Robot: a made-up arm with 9 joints. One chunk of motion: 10 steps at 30 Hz.
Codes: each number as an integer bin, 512 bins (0 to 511) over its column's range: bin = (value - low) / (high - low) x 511, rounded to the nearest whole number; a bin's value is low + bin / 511 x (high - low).
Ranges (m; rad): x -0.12..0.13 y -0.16..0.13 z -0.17..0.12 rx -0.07..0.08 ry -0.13..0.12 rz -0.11..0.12
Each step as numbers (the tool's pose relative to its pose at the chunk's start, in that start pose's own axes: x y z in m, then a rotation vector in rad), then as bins.
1 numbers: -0.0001 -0.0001 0.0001 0.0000 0.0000 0.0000
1 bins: 245 282 300 238 266 244
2 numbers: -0.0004 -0.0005 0.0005 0.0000 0.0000 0.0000
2 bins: 244 281 300 238 266 244
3 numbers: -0.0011 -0.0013 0.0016 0.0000 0.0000 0.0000
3 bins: 243 280 302 238 266 244
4 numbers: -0.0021 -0.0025 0.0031 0.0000 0.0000 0.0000
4 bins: 241 278 305 238 266 244
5 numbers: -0.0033 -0.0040 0.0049 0.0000 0.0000 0.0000
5 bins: 239 275 308 238 266 244
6 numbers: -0.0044 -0.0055 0.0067 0.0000 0.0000 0.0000
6 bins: 236 272 311 238 266 244
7 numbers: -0.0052 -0.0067 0.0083 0.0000 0.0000 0.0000
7 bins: 235 270 314 238 266 244
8 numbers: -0.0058 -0.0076 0.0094 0.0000 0.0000 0.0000
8 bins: 233 269 316 238 266 244
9 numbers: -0.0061 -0.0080 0.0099 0.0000 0.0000 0.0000
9 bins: 233 268 317 238 266 244
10 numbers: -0.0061 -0.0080 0.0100 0.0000 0.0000 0.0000
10 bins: 233 268 317 238 266 244
